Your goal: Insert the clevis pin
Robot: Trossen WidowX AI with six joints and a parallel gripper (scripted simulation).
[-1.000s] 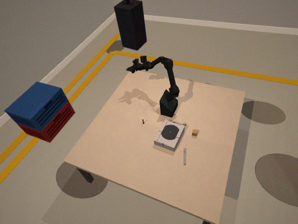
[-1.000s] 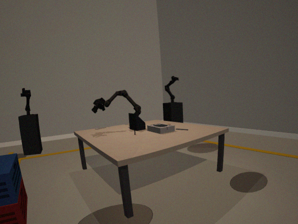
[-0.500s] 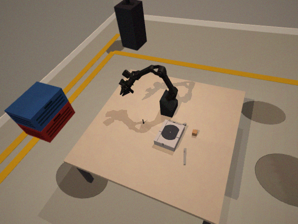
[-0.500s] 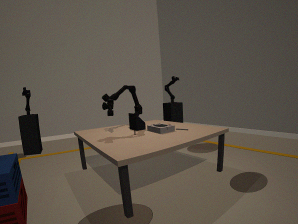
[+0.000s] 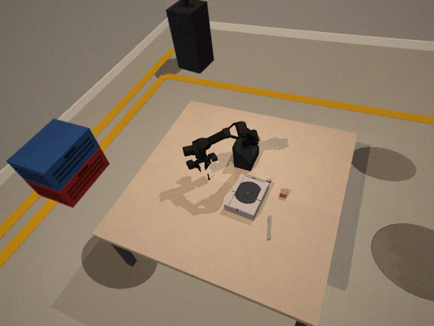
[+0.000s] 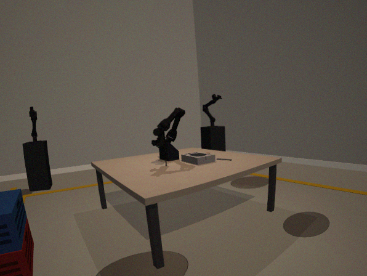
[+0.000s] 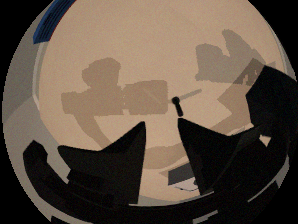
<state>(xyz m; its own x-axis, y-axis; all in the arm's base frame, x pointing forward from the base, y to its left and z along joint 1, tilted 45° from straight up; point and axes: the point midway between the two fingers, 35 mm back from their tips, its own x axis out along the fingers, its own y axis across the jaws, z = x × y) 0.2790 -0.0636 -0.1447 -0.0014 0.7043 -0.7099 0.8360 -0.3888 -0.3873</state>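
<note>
The clevis pin lies 60 mm below my gripper tip, 20 mm to the left of it and 20 mm behind it. From my gripper tip the other things lie so: tiny grey piece 370 mm to the left, 170 mm behind, 80 mm below; then wide flat disc 310 mm to the left, 40 mm below, 10 mm behind; then steel tray 310 mm to the left, 50 mm below.
</note>
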